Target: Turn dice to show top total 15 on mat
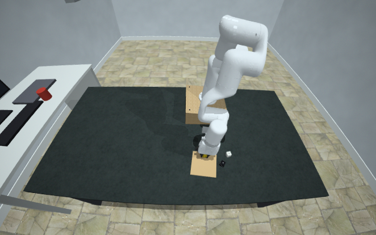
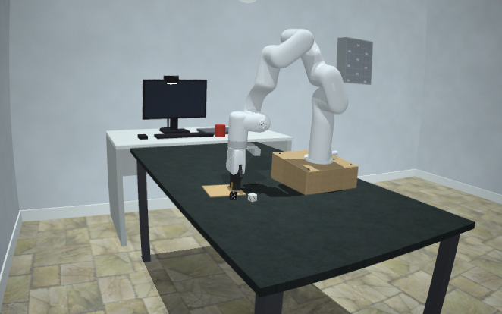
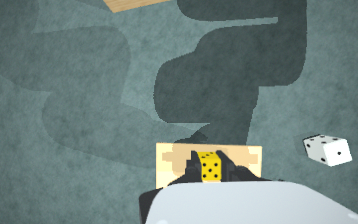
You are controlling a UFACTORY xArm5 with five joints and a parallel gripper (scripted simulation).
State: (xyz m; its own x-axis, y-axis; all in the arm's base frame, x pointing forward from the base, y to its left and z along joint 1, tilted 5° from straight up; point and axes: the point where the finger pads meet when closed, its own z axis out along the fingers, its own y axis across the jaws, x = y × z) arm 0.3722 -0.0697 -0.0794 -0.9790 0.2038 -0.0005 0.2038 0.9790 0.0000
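Right now the yellow die is 1 cm below my hand. From my hand the other things lie so: black die 6 cm ahead, 9 cm to the left, 1 cm below; tan mat 5 cm ahead, 1 cm to the right, 2 cm below; white die 1 cm ahead, 14 cm to the left, 1 cm below.
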